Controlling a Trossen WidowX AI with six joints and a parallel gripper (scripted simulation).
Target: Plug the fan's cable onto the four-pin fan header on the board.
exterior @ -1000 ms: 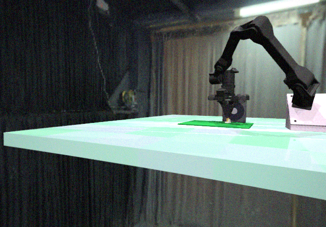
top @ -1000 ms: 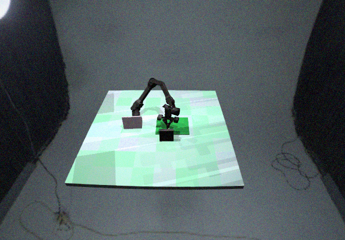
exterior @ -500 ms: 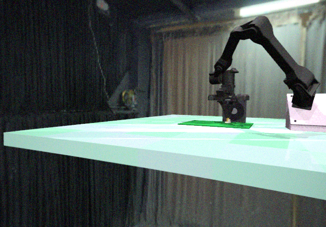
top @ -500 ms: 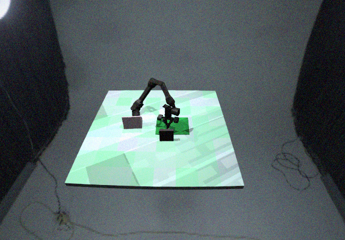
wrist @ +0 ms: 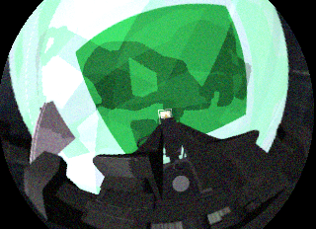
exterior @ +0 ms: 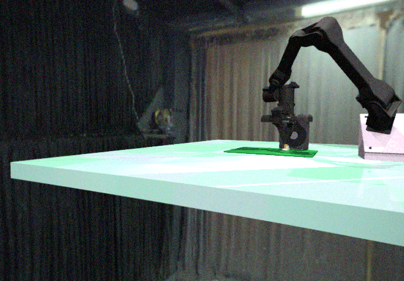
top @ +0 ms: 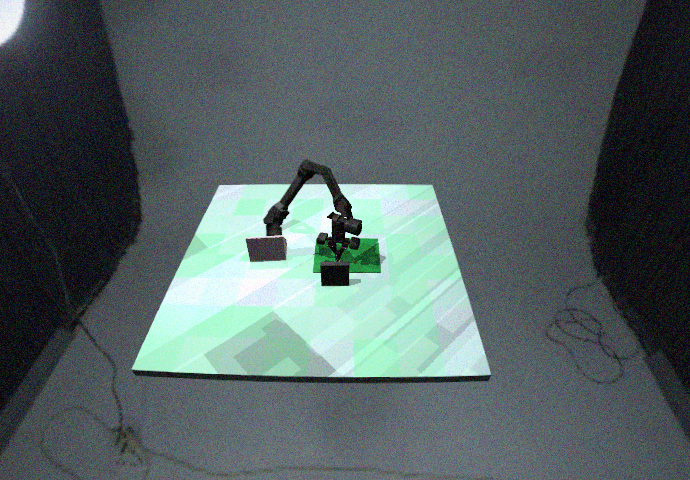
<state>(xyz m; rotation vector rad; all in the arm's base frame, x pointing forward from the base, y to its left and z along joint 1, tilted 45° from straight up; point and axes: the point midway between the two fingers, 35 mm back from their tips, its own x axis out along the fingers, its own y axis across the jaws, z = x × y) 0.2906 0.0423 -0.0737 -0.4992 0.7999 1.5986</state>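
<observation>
My gripper tip is 10 mm to the left of the black plug and 10 mm below it. From my gripper tip the other things lie so: black fan 140 mm to the right, 20 mm above; then green board 30 mm ahead, 50 mm to the left, 60 mm below.
</observation>
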